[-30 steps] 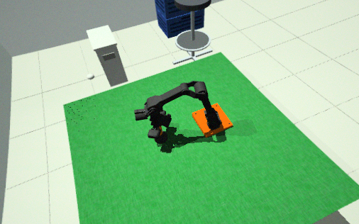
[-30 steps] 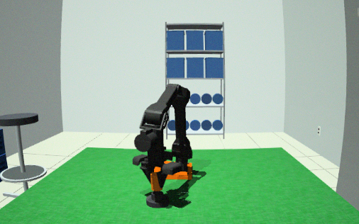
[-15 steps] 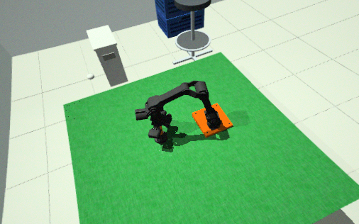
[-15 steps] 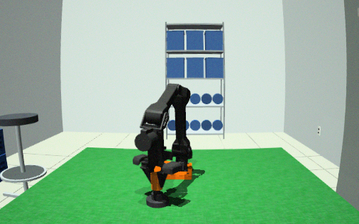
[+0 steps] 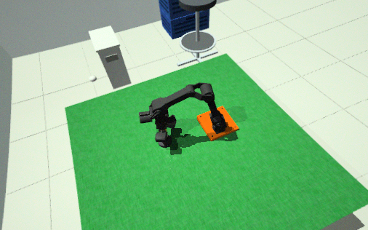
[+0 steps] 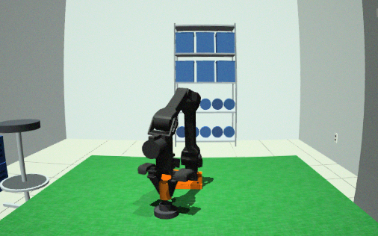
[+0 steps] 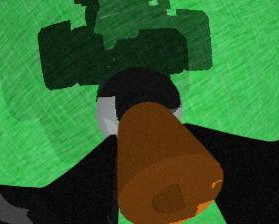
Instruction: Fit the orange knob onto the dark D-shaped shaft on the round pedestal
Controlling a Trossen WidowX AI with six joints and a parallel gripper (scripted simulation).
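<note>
My gripper tip is now 2 cm below the orange knob. Round my gripper tip: dark round pedestal 4 cm below.
</note>
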